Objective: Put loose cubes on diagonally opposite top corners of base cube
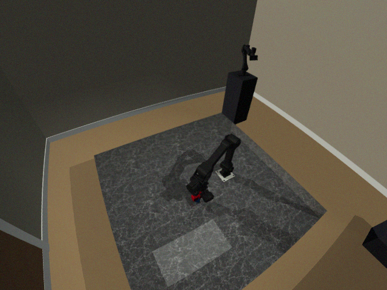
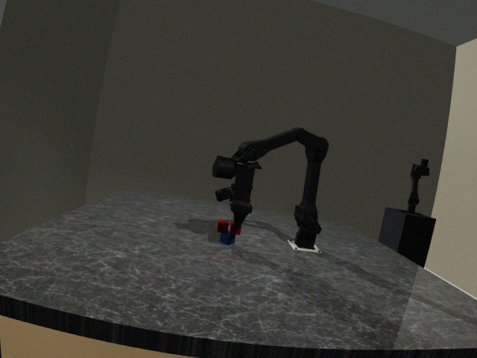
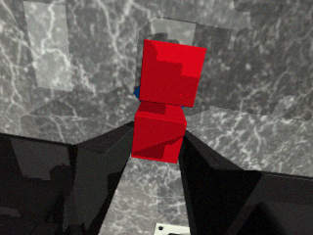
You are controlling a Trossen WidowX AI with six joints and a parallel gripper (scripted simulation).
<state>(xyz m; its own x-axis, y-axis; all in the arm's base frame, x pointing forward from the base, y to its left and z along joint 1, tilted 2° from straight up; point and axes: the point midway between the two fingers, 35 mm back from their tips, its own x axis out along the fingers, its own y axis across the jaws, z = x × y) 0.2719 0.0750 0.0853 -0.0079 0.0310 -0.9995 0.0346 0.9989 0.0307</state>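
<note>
Right now my gripper tip is 4 cm above the blue base cube and 2 cm short of it.
</note>
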